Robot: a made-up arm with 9 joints. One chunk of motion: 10 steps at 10 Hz.
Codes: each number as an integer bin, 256 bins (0 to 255) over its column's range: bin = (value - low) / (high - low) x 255, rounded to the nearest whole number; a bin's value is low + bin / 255 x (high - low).
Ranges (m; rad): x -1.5..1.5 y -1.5..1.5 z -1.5..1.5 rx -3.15..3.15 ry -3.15..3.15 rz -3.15..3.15
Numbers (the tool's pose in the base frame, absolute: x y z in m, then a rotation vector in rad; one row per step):
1: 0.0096 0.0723 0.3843 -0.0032 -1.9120 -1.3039
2: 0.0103 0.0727 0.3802 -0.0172 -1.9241 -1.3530
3: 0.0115 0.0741 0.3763 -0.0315 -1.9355 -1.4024
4: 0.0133 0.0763 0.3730 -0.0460 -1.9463 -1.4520
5: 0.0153 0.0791 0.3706 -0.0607 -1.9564 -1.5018
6: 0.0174 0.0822 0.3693 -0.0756 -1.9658 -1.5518
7: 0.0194 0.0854 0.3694 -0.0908 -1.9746 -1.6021
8: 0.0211 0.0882 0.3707 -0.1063 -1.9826 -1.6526
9: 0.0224 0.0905 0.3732 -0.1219 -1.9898 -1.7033
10: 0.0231 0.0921 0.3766 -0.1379 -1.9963 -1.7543
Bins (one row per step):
1: 128 134 160 127 50 75
2: 128 134 160 127 50 73
3: 128 134 159 126 49 71
4: 129 134 159 126 49 69
5: 129 134 159 125 48 67
6: 129 134 159 124 48 65
7: 129 135 159 124 48 63
8: 129 135 159 123 47 61
9: 129 135 159 123 47 59
10: 129 135 160 122 47 56

